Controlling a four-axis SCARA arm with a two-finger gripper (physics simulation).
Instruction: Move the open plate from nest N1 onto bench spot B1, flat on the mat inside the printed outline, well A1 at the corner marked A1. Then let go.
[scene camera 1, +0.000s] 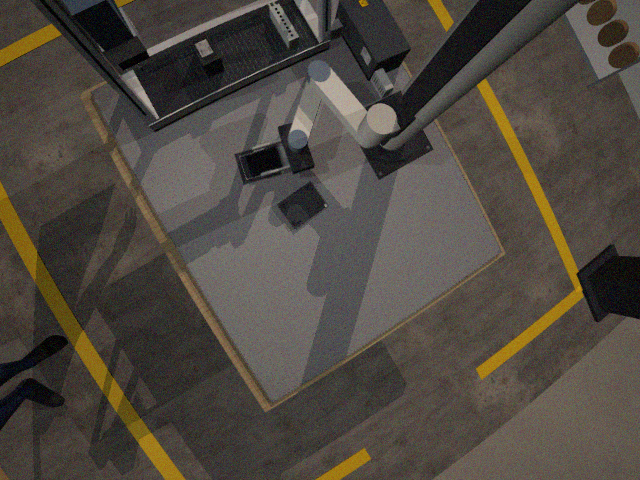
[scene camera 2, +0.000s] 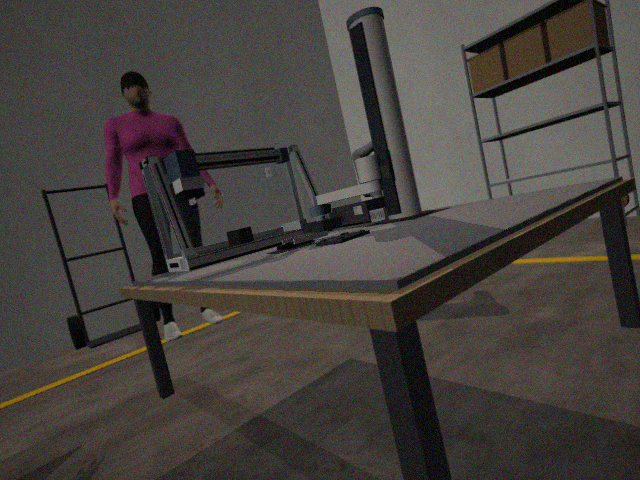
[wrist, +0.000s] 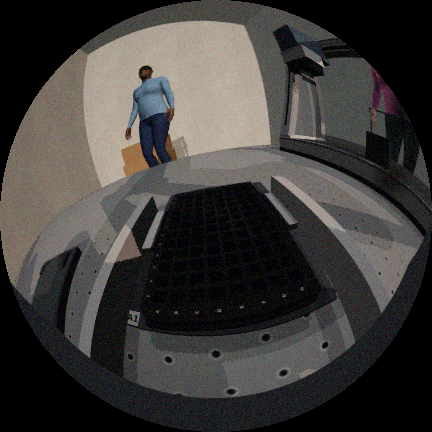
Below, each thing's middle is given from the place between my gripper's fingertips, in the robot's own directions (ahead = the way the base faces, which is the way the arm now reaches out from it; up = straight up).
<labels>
Now: the black well plate (wrist: 223, 259) 30 mm behind my hand, 10 mm to the left of it and 10 mm below it.
</labels>
